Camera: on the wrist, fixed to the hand. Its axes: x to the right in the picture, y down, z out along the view.
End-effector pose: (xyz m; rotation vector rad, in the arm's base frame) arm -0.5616 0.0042 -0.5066 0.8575 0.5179 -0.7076
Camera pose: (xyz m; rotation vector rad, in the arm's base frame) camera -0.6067 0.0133 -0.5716 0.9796 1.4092 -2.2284
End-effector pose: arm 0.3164 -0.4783 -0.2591 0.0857 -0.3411 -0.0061
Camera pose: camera 0.3431 -0.5356 -0.3075 0.8706 0.1812 -1.4578
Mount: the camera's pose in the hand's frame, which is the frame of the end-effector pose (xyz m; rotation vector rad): 0.0102 -0.0614 -0.0496 0.5470 0.3723 -1.5896
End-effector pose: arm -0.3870 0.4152 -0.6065 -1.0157 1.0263 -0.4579
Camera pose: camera -0.4173 0.3541 -0.5655 -1.0736 0.1286 -2.1415
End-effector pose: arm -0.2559 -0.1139 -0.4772 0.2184 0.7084 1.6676
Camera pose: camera -0.2330 -0.1167 -0.5534 -0.2638 1.1469 -0.0334
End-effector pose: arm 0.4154 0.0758 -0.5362 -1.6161 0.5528 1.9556
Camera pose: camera 0.4907 0.0939 -0.5544 -1.2647 -0.1444 0.2936
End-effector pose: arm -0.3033 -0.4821 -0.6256 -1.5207 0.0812 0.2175
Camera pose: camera -0.2775 -0.5327 -0.5699 -0.7067 -0.7047 -1.2503
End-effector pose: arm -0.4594 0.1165 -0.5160 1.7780 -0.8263 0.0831
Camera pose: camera -0.4003 0.1627 -0.5426 2.3369 1.0787 -0.4289
